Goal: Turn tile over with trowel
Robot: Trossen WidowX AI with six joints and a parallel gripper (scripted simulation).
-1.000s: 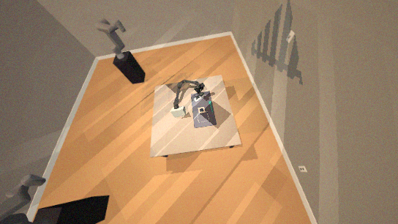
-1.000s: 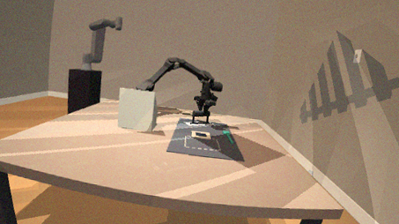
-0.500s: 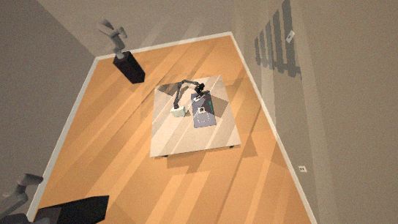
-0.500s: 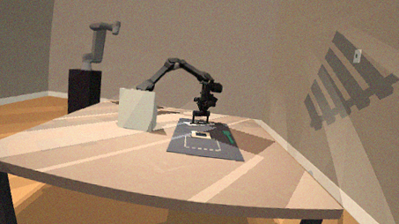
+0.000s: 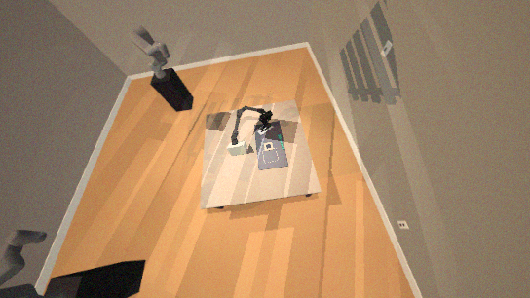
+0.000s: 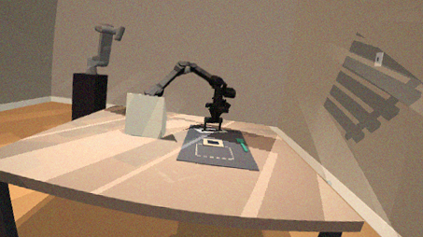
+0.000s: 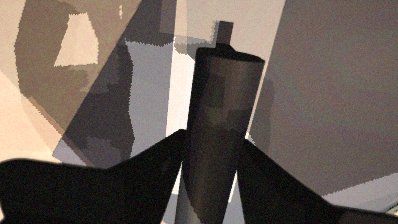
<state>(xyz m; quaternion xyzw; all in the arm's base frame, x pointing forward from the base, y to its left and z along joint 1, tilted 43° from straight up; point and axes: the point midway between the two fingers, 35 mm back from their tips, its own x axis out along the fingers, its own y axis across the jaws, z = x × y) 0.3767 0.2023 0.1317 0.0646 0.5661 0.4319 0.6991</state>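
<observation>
My gripper tip is now 30 mm past the trowel, 30 mm above it and 20 mm to the left of it. From my gripper tip the other things lie so: small pale tile: 270 mm to the right, 60 mm below; dark mat: 230 mm to the right, 80 mm below, 20 mm ahead; small green t-shaped piece: 200 mm to the right, 160 mm ahead, 60 mm below.
</observation>
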